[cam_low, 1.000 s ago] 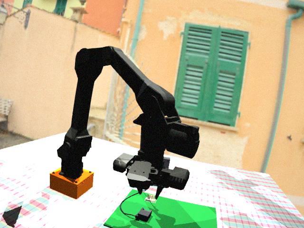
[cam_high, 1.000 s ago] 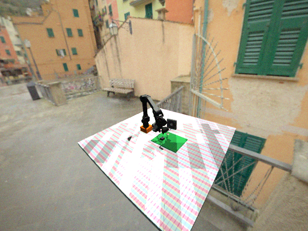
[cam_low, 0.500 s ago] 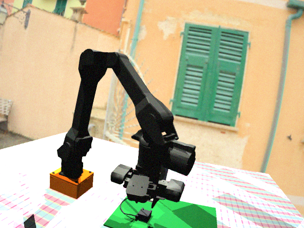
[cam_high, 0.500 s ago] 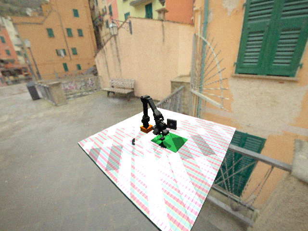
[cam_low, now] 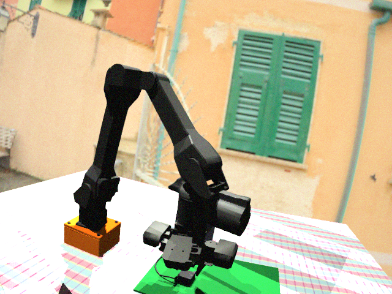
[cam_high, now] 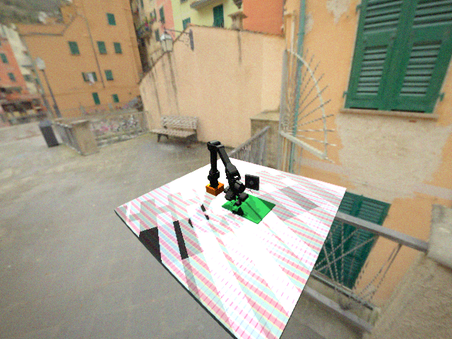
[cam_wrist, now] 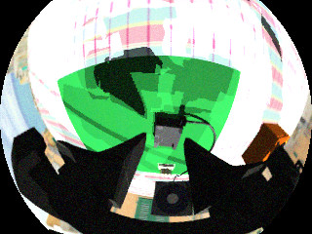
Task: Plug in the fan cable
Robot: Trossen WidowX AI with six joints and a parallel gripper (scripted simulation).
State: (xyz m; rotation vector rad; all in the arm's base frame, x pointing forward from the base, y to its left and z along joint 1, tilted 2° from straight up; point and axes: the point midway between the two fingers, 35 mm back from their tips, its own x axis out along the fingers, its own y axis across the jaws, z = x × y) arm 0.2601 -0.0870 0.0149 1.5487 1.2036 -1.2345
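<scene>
My gripper tip is 7 cm short of the green board, 4 cm above it and 3 cm to the right of it.
</scene>
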